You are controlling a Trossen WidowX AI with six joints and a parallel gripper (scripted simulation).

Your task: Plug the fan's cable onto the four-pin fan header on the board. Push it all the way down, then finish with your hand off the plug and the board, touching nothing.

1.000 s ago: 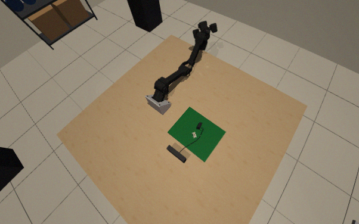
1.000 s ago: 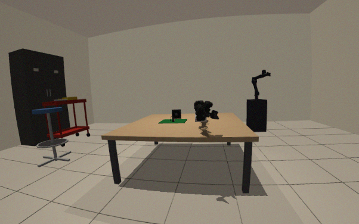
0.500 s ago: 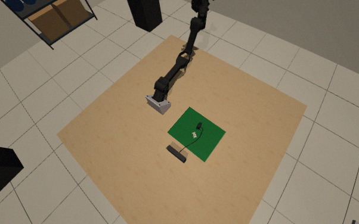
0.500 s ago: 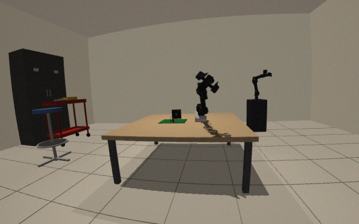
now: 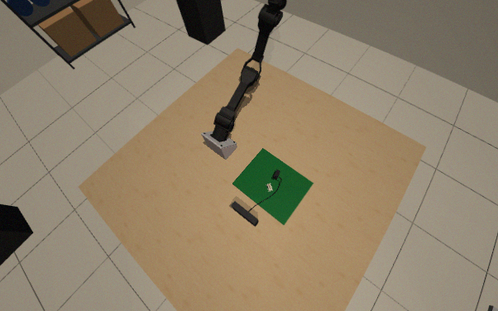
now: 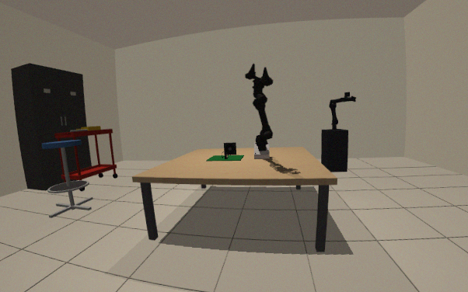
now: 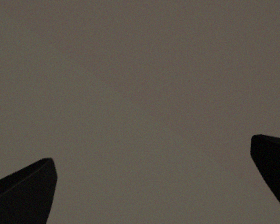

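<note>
The black fan plug lies 640 mm below my gripper tip, 510 mm to the right of it and 340 mm ahead of it. Round my gripper tip: black fan (740 mm to the right, 600 mm below, 340 mm ahead); then white four-pin header (660 mm below, 580 mm to the right, 340 mm ahead); then green board (680 mm below, 560 mm to the right, 340 mm ahead).
</note>
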